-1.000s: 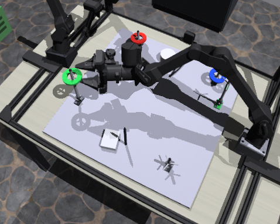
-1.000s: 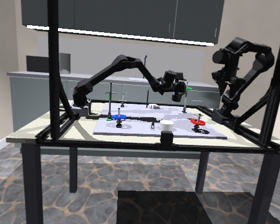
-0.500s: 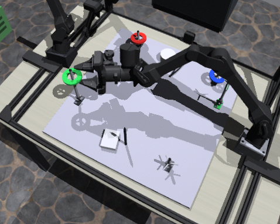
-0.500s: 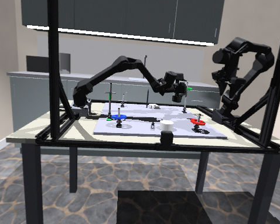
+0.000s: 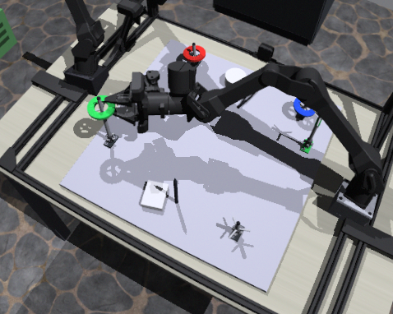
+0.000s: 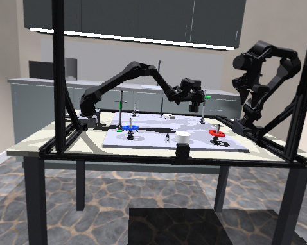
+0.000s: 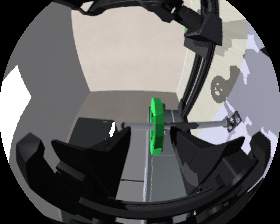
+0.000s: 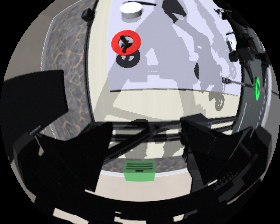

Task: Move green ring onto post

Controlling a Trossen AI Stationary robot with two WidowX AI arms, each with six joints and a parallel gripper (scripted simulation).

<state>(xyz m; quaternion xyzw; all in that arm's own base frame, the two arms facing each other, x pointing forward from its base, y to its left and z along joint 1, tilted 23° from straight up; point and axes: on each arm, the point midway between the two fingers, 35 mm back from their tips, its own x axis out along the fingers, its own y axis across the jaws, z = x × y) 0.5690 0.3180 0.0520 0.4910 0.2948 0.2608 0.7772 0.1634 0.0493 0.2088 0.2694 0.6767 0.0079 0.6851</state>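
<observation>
The green ring is 3 cm ahead of my left hand, 4 cm to the right of it and 1 cm below it. Also, from my left hand: small post 10 cm ahead, 39 cm to the left, 12 cm below; then black pen 9 cm ahead, 21 cm to the left, 7 cm below; then white block 11 cm ahead, 16 cm to the left, 16 cm below.
The green ring is 340 mm ahead of my right hand, 90 mm to the left of it and 40 mm below it. The rest, counted from my right hand: blue ring 30 mm behind, 520 mm to the left, 160 mm below; black pen 400 mm ahead, 340 mm to the left, 110 mm below; white block 420 mm ahead, 280 mm to the left, 200 mm below.
</observation>
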